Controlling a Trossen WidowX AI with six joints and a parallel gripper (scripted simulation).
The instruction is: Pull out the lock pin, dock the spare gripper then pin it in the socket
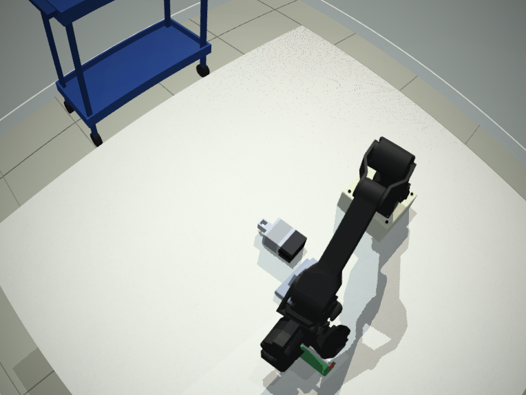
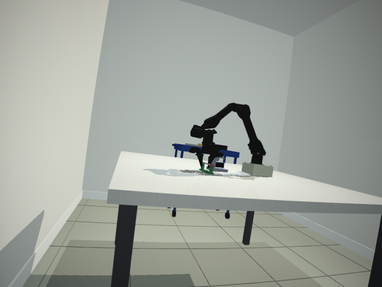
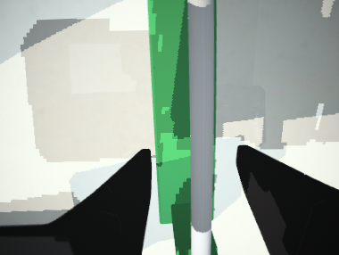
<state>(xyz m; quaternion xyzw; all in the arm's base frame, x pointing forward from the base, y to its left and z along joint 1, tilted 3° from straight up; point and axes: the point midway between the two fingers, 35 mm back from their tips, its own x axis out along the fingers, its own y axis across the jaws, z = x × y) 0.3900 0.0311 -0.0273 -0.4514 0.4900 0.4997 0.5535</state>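
Now: gripper tip 2 cm to the right of the green holder. The rest, counted from my gripper tip: spare gripper (19 cm to the right, 19 cm behind); then grey mount (12 cm behind, 8 cm to the right, 3 cm above).
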